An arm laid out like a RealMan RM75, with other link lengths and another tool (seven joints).
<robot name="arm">
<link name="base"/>
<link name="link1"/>
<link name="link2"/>
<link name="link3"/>
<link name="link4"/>
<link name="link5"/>
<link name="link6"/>
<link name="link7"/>
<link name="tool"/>
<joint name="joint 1" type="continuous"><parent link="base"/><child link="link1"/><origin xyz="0 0 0.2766"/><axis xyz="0 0 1"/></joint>
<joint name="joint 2" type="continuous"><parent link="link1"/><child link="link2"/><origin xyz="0 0 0" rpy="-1.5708 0 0"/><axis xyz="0 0 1"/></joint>
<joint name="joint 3" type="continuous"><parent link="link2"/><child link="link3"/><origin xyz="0 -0.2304 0" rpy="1.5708 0 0"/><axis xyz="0 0 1"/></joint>
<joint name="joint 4" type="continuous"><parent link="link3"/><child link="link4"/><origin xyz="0 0 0" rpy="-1.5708 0 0"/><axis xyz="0 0 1"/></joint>
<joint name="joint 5" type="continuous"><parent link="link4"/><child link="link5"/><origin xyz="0 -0.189 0" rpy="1.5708 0 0"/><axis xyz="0 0 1"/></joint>
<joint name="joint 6" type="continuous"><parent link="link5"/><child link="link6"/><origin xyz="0 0 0" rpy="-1.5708 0 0"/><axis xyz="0 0 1"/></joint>
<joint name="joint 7" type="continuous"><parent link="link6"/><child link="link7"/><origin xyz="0 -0.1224 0" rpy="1.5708 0 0"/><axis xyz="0 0 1"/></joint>
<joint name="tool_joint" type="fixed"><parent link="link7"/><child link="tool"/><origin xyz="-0.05 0.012 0.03" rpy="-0.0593 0 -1.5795"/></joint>
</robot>
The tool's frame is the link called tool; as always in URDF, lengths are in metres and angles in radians. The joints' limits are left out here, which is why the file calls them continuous.
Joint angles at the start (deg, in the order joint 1, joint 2, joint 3, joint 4, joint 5, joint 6, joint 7): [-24.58, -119.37, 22.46, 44.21, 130.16, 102.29, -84.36]
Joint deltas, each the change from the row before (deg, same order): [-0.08, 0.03, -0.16, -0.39, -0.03, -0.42, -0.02]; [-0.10, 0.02, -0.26, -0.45, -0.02, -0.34, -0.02]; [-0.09, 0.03, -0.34, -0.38, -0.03, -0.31, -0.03]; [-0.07, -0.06, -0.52, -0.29, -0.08, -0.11, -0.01]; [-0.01, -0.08, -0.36, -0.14, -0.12, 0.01, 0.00]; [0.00, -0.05, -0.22, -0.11, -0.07, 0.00, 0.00]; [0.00, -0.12, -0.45, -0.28, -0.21, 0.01, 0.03]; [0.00, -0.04, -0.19, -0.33, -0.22, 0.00, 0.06]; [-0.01, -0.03, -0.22, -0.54, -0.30, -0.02, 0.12]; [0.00, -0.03, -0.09, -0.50, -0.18, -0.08, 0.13]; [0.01, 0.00, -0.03, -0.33, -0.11, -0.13, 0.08]
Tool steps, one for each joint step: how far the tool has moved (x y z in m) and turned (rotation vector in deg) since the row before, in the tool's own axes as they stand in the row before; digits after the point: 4 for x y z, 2 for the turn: [0.0007, -0.0002, 0.0008, -0.19, 0.27, -0.25]; [0.0004, -0.0002, 0.0010, -0.28, 0.20, -0.32]; [0.0005, 0.0000, 0.0007, -0.33, 0.27, -0.30]; [0.0000, 0.0002, 0.0008, -0.55, 0.18, -0.32]; [-0.0003, 0.0002, 0.0006, -0.45, 0.07, -0.21]; [-0.0002, 0.0000, 0.0004, -0.28, 0.04, -0.15]; [-0.0006, 0.0001, 0.0011, -0.65, 0.03, -0.33]; [-0.0006, -0.0001, 0.0010, -0.44, -0.09, -0.23]; [-0.0008, -0.0002, 0.0014, -0.58, -0.17, -0.31]; [-0.0007, -0.0006, 0.0013, -0.35, -0.16, -0.27]; [-0.0002, -0.0005, 0.0007, -0.19, -0.03, -0.17]
